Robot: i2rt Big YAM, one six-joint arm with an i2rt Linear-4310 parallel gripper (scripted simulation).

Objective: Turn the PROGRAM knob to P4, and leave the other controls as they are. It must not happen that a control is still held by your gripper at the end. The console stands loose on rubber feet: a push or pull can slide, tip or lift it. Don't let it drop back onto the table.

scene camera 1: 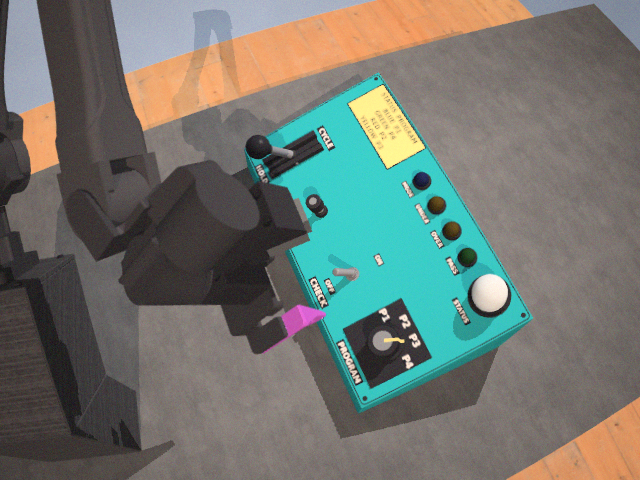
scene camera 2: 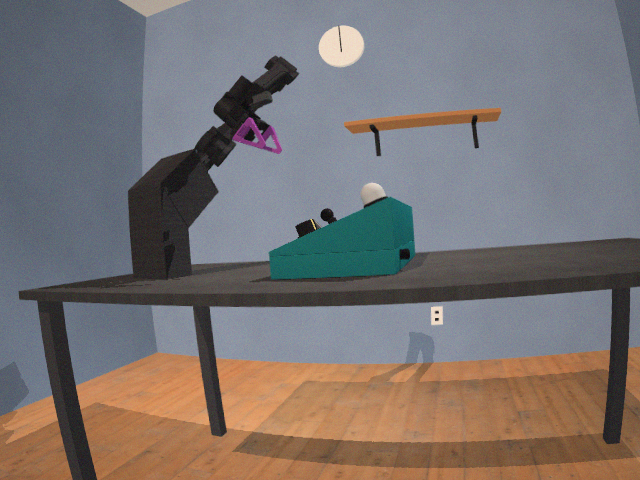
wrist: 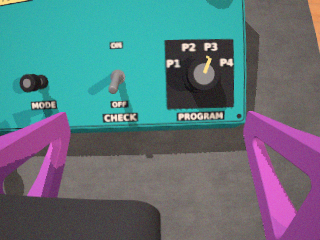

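Note:
My gripper and a teal console in sight. Scene camera 2: gripper visible. Wrist view: gripper visible too.

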